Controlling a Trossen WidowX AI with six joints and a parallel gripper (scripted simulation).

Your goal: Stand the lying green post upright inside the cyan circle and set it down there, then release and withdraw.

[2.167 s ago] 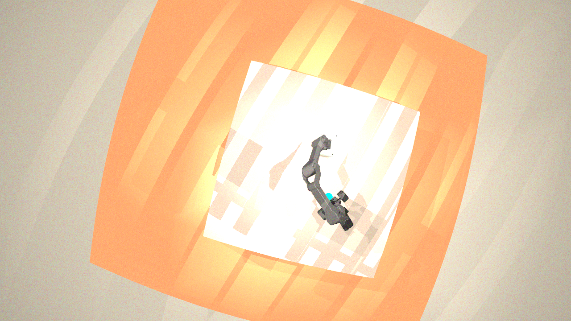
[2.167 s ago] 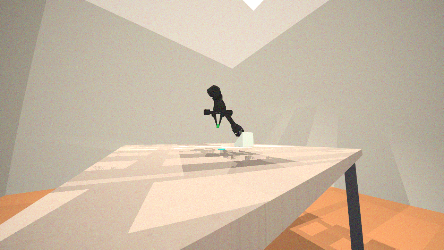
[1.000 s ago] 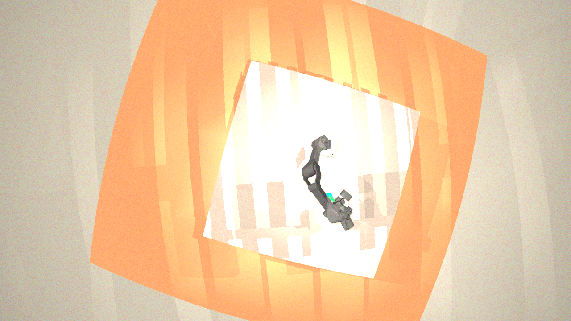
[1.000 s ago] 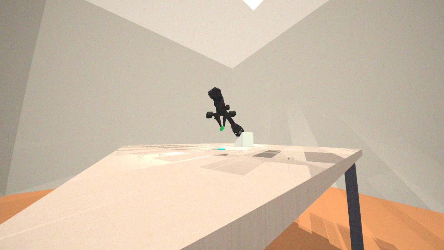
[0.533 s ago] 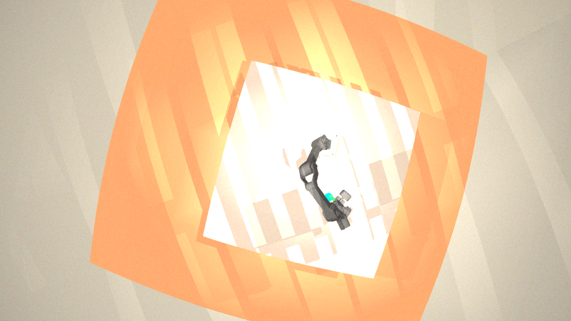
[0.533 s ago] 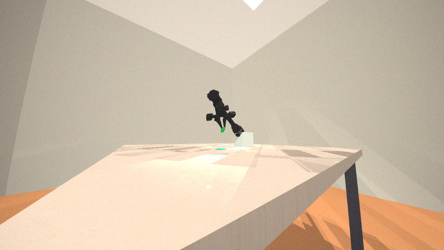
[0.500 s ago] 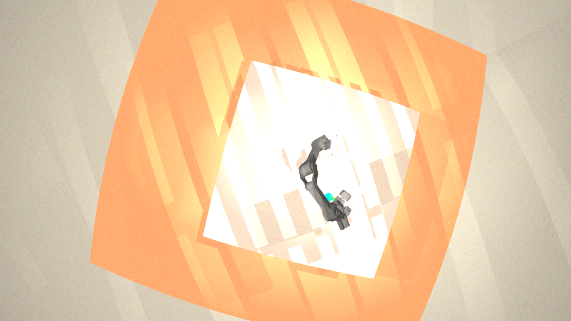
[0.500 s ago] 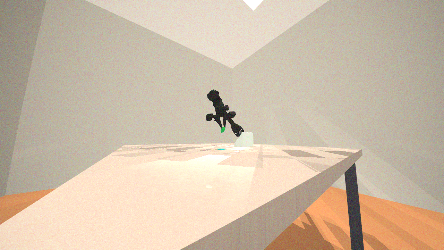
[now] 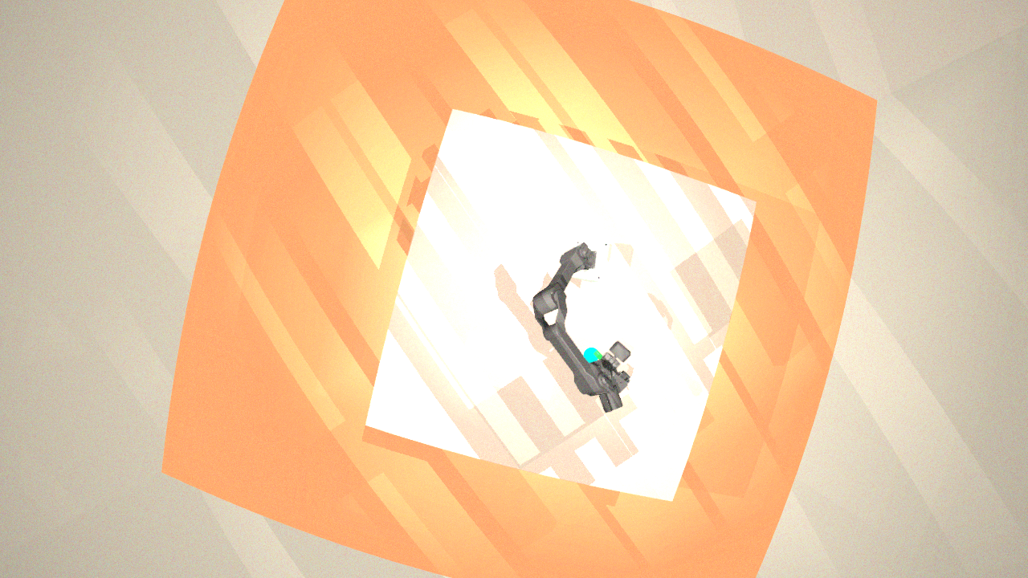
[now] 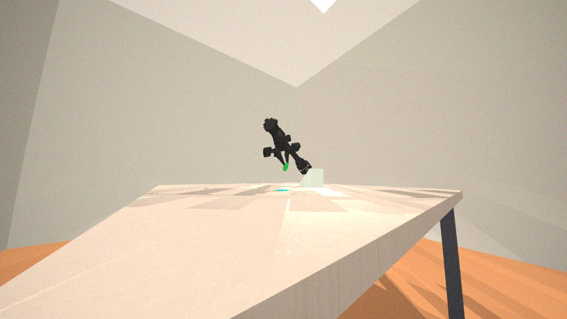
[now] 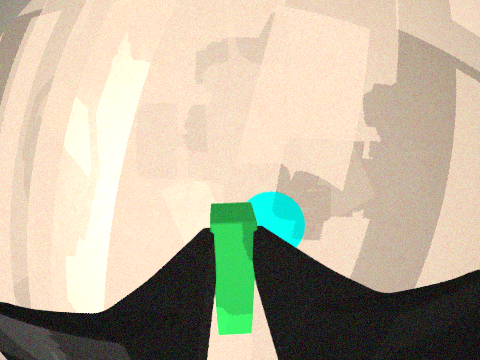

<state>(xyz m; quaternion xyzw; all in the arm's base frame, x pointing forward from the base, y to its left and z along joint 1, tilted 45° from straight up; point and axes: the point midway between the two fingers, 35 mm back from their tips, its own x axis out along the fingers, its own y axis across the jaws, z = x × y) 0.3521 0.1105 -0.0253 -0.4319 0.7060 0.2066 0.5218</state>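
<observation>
My gripper tip is 2 cm to the left of the cyan circle and 12 cm above it. Round my gripper tip: green post (1 cm behind, 2 cm to the right, 1 cm below).
</observation>
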